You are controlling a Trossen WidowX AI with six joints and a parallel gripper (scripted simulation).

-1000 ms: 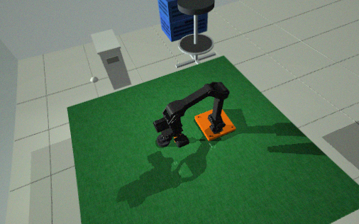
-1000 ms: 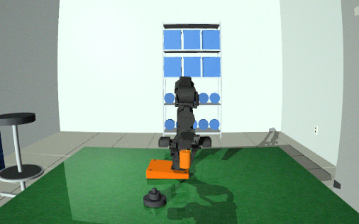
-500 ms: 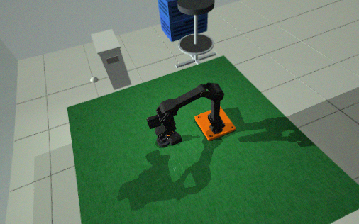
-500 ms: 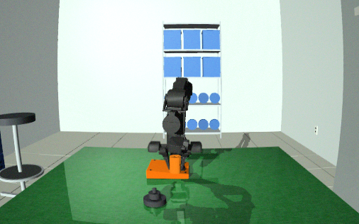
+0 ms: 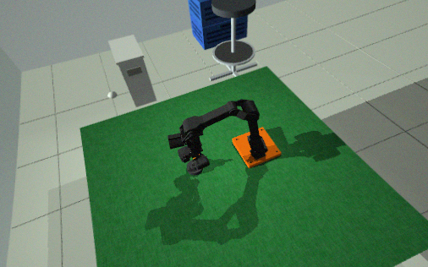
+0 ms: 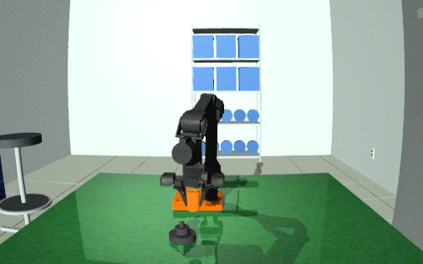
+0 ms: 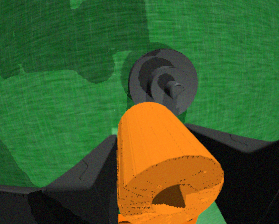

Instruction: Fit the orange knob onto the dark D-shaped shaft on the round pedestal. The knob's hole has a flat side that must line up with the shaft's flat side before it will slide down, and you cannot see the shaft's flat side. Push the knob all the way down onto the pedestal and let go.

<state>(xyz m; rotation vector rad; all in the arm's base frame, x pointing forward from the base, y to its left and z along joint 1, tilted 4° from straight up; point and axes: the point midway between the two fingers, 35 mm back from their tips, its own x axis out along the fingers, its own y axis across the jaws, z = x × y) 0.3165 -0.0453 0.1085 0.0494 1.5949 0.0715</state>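
My gripper tip is now 80 mm above the dark round pedestal, 40 mm to the left of it and 10 mm short of it. Round my gripper tip: orange knob: 20 mm above.
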